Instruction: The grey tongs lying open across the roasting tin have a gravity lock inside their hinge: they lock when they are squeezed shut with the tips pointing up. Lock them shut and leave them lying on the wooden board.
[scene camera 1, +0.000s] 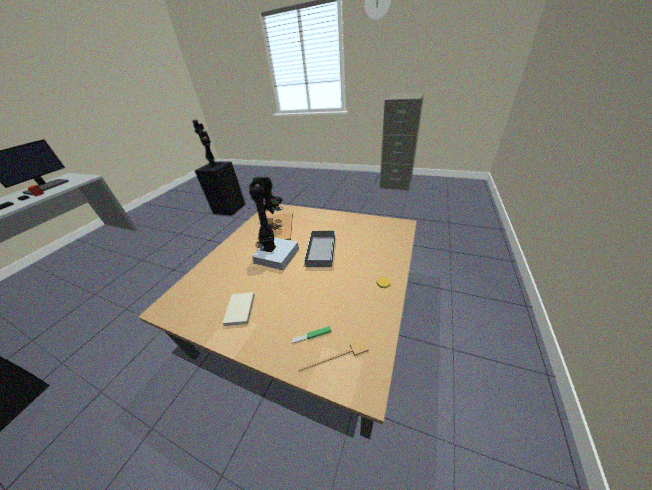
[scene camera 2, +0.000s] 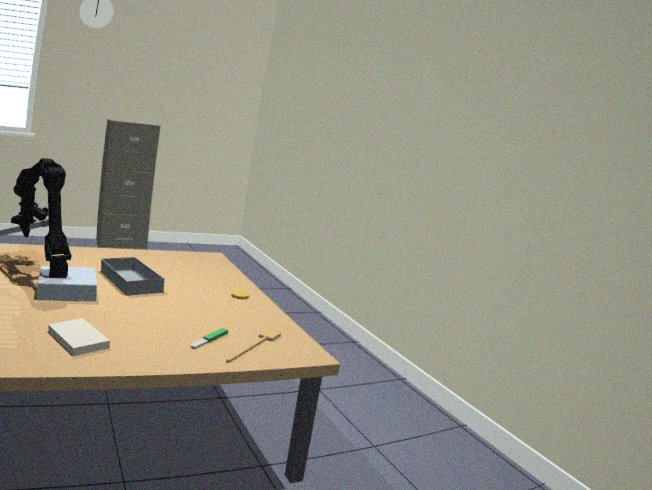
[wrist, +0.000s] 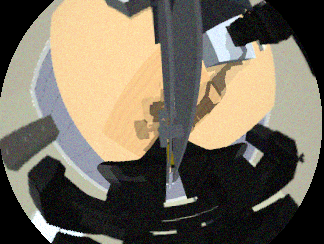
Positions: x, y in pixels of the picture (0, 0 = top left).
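Roasting tin (scene camera 1: 320, 249): 1.52 m from the lens. White flat block (scene camera 1: 238, 312): 1.26 m from the lens. The white flat block is nearer to the lens than the roasting tin. The marked spots on the roasting tin and the white flat block are 0.63 m apart.
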